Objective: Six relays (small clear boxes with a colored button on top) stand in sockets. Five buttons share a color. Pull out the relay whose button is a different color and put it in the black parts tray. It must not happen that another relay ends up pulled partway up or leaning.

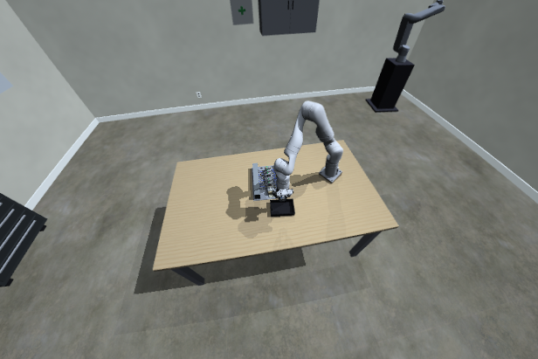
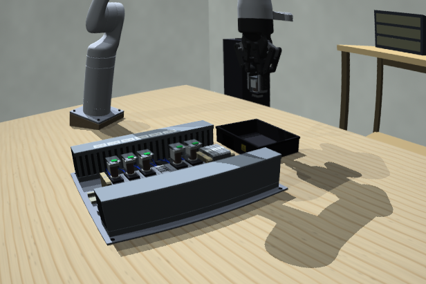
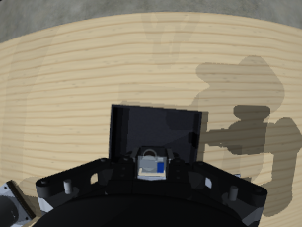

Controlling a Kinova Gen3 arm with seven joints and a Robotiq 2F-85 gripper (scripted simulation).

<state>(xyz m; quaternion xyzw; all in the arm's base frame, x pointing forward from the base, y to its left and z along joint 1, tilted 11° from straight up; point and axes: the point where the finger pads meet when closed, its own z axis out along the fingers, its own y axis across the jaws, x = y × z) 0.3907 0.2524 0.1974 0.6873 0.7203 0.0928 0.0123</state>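
The relay lies 1 cm below my hand. Also, from my hand: black parts tray (12 cm below).
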